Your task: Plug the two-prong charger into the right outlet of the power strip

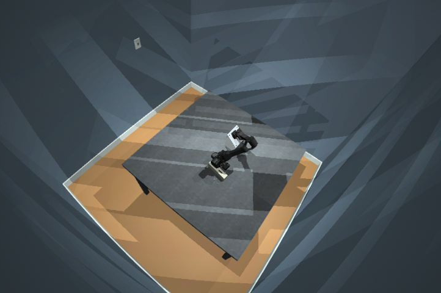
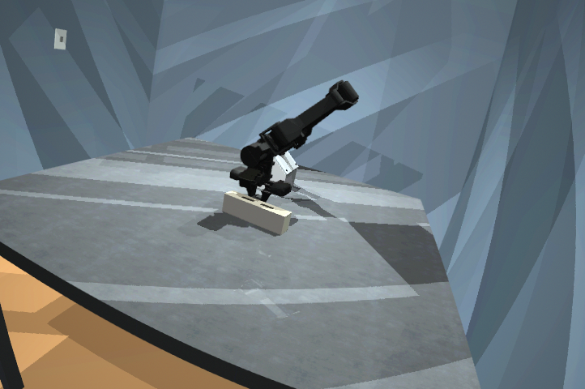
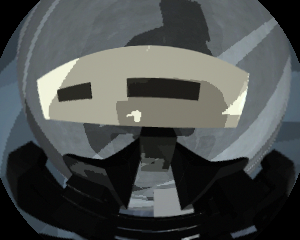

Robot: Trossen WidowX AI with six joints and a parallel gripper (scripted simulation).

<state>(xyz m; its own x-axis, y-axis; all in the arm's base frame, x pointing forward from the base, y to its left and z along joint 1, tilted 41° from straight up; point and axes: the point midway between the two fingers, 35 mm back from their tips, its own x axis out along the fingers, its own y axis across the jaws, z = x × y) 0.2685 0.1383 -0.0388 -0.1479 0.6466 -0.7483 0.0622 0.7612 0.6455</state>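
Now: the two-prong charger 2 cm ahead of my gripper tip and 1 cm above it.
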